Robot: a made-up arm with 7 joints.
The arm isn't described. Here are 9 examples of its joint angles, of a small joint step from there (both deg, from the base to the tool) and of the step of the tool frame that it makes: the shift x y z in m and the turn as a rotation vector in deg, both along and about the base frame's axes.
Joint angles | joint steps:
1: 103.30 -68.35 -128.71 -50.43 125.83 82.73 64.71 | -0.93 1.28 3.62 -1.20 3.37 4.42 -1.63
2: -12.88 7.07 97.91 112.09 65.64 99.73 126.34 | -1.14 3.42 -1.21 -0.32 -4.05 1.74 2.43
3: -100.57 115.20 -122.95 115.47 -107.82 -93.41 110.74 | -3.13 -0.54 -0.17 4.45 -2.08 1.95 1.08
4: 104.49 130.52 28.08 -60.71 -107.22 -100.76 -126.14 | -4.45 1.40 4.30 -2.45 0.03 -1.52 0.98
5: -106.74 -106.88 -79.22 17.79 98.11 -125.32 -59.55 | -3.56 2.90 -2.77 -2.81 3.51 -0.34 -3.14
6: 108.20 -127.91 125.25 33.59 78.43 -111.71 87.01 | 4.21 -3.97 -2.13 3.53 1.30 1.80 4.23
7: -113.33 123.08 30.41 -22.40 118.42 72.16 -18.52 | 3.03 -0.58 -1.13 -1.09 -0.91 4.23 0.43
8: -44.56 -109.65 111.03 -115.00 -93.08 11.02 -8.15 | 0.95 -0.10 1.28 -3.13 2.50 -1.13 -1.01
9: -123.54 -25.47 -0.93 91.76 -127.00 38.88 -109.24 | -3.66 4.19 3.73 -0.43 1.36 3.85 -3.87
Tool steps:
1: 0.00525 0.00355 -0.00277 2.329 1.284 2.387
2: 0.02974 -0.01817 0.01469 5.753 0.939 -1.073
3: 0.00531 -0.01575 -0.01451 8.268 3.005 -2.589
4: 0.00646 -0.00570 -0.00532 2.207 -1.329 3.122
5: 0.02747 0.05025 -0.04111 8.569 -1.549 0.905
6: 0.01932 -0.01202 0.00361 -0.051 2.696 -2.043
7: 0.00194 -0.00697 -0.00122 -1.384 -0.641 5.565
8: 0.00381 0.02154 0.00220 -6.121 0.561 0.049
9: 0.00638 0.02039 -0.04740 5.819 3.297 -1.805
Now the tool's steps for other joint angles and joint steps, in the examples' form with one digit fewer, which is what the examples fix.
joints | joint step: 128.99 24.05 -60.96 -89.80 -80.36 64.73 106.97 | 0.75 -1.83 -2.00 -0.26 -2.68 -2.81 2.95
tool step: -0.0033 0.0025 -0.0042 -1.00 2.52 0.84
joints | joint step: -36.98 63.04 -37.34 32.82 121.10 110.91 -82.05 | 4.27 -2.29 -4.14 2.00 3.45 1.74 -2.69
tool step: -0.0070 0.0123 0.0006 -0.69 0.50 2.60
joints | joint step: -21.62 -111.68 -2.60 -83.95 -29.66 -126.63 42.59 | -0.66 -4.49 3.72 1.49 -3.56 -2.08 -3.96
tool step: -0.0642 -0.0102 0.0018 1.49 -4.98 -7.99
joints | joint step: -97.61 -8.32 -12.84 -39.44 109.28 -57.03 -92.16 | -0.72 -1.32 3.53 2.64 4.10 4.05 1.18
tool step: 0.0075 -0.0415 -0.0110 -1.61 -0.17 -5.67
